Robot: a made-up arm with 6 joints.
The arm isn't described. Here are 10 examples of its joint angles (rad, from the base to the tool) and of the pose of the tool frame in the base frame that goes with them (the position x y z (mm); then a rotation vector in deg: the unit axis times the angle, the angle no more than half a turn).
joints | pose
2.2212 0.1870 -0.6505 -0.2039 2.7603 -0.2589 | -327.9 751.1 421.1 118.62 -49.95 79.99
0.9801 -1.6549 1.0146 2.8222 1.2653 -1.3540 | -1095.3 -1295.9 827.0 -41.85 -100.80 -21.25
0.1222 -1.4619 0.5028 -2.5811 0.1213 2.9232 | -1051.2 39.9 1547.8 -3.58 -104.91 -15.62
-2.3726 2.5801 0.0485 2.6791 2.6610 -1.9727 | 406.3 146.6 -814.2 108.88 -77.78 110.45
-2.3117 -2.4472 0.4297 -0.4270 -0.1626 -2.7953 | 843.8 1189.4 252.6 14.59 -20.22 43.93
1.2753 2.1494 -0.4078 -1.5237 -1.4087 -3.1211 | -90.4 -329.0 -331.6 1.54 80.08 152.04
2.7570 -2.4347 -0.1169 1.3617 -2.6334 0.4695 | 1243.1 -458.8 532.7 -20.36 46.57 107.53
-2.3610 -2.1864 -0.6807 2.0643 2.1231 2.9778 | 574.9 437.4 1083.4 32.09 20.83 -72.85
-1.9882 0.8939 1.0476 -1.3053 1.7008 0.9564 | -706.5 -1465.0 913.7 34.62 53.95 140.51
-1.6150 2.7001 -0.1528 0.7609 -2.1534 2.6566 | -115.6 632.6 -619.7 78.27 -79.45 133.56
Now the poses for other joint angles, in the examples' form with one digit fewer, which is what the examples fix.
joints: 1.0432 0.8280 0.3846 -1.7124 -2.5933 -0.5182
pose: 677 1218 365 14.0 -133.7 -58.5
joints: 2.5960 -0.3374 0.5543 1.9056 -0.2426 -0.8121
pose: -250 75 2099 29.9 -67.4 90.2
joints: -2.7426 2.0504 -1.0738 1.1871 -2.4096 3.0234
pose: 305 209 -68 -4.4 -122.0 99.5
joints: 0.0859 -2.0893 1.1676 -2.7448 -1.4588 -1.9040
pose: -1686 38 66 -42.7 60.9 73.2
